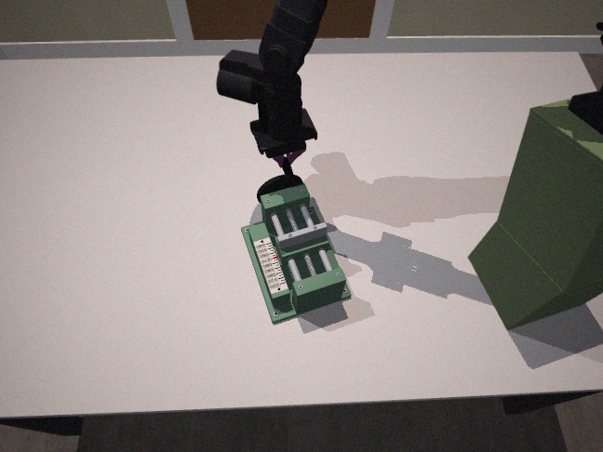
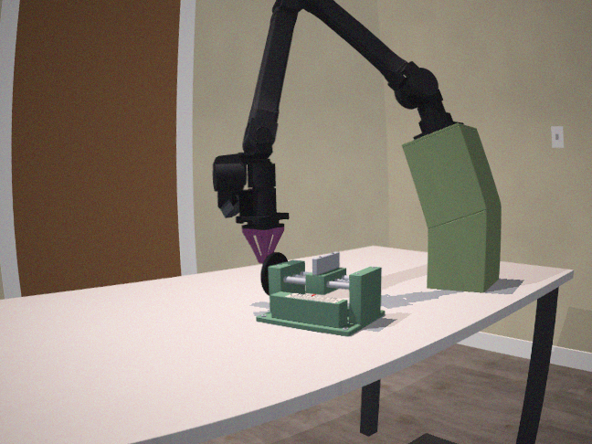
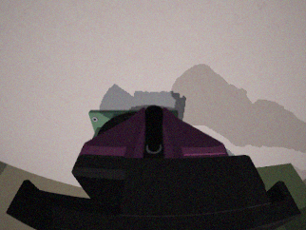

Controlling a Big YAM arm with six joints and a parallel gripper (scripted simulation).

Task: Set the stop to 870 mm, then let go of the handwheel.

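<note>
The black handwheel handle is 1 cm to the left of my hand. Also, from my hand: grey stop carriage (17 cm to the left, 2 cm ahead, 1 cm below); black handwheel (3 cm to the left, 1 cm below).
</note>
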